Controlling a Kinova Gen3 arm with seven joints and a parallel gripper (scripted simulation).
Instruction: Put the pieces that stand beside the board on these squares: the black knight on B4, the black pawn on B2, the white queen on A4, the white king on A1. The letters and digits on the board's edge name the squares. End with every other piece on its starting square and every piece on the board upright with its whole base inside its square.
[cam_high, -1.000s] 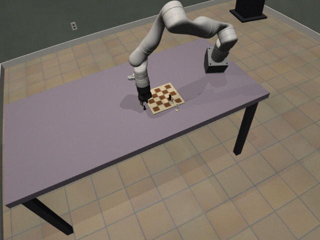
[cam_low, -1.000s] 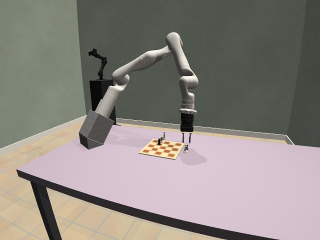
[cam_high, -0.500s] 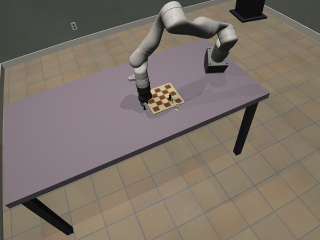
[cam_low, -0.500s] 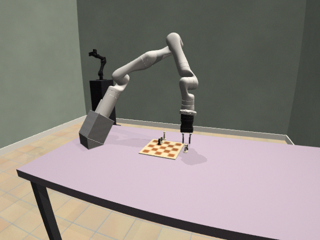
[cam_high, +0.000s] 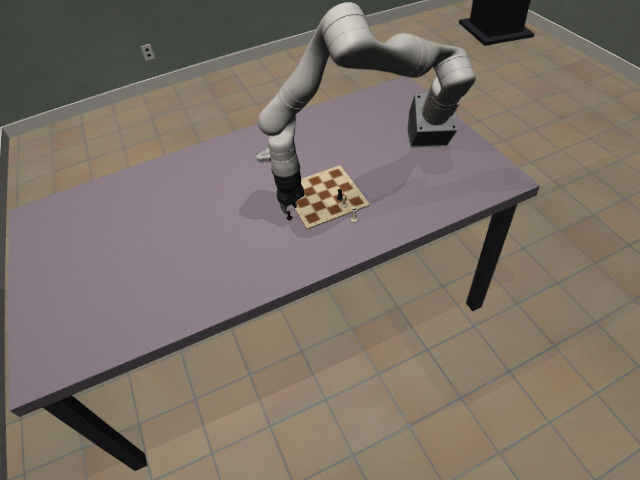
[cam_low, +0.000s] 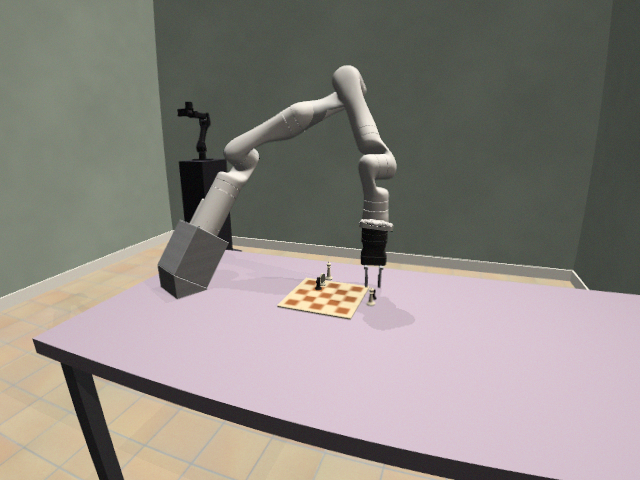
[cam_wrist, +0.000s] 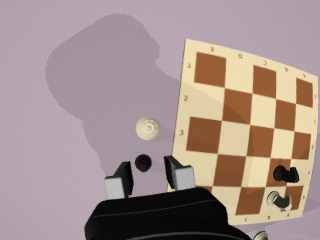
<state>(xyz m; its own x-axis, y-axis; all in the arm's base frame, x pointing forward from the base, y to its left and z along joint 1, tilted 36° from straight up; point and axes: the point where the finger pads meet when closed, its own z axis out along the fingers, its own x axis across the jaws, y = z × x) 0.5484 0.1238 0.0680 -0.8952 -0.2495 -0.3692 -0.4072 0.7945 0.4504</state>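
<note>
Right now the black pawn is 4 cm below my hand. The rest, counted from my hand: chessboard (13 cm behind, 6 cm to the right, 5 cm below); then black knight (17 cm behind, 4 cm below, 3 cm to the right).
</note>
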